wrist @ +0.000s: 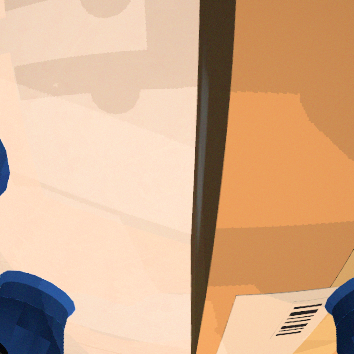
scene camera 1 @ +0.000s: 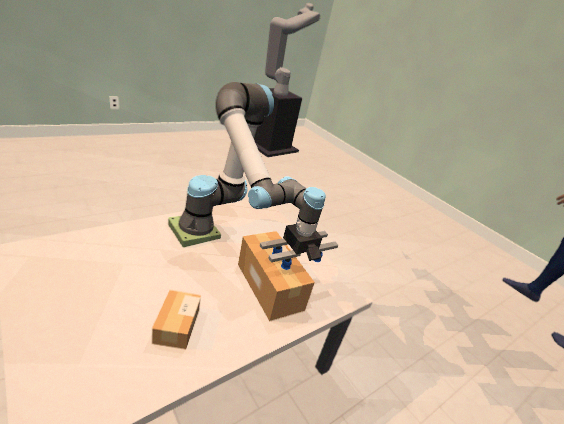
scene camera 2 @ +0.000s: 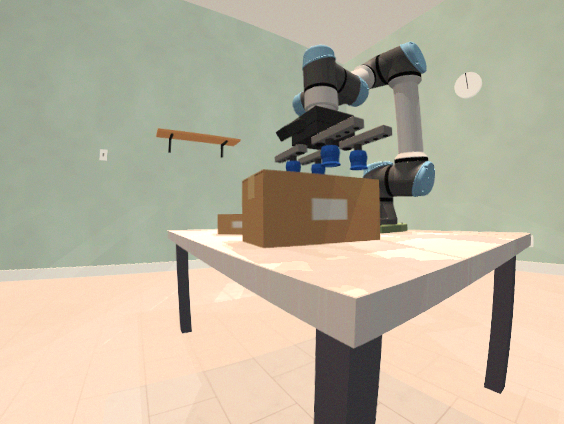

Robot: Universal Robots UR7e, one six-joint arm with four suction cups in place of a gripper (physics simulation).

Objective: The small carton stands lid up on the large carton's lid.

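Places are measured from the arm's base along level axes (x ahead, y left, z up), in metres.
Where they show: hand, tool point: (wrist: pixel 207 251) (scene camera 2: pixel 323 172); arm's base, link origin: (scene camera 1: pixel 196 225).
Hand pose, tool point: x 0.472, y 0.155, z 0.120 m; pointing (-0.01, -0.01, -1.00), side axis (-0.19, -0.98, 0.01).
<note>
Things, the pixels of their top centre, and the offset from my tool point.
- large carton, top centre: (scene camera 2: pixel 311 179) (scene camera 1: pixel 276 257) dx -0.033, dy -0.072, dz -0.003 m
- small carton, top centre: (scene camera 1: pixel 178 310) (scene camera 2: pixel 242 214) dx -0.049, dy -0.454, dz -0.079 m
The large carton (scene camera 1: pixel 281 287) (scene camera 2: pixel 320 210) (wrist: pixel 285 175) stands on the table, with tape along its top and a barcode label on top in the wrist view. The small carton (scene camera 1: pixel 172 325) (scene camera 2: pixel 230 224) lies apart from it, toward the table's front, with a label on top. My suction gripper (scene camera 1: pixel 300 256) (scene camera 2: pixel 325 162) is low over the large carton. Two of its blue cups are at or just above the top; the other two are out past its side. The carton's top edge hides the rims of the two over it in scene camera 2, so I cannot tell if they grip.
The table (scene camera 1: pixel 100 380) (scene camera 2: pixel 410 295) bears the arm's green base plate (scene camera 1: pixel 172 231) behind the cartons. The table's edge runs close past the large carton. A second arm on a dark pedestal (scene camera 1: pixel 284 125) stands at the back, and a person's leg (scene camera 1: pixel 549 267) shows at the right.
</note>
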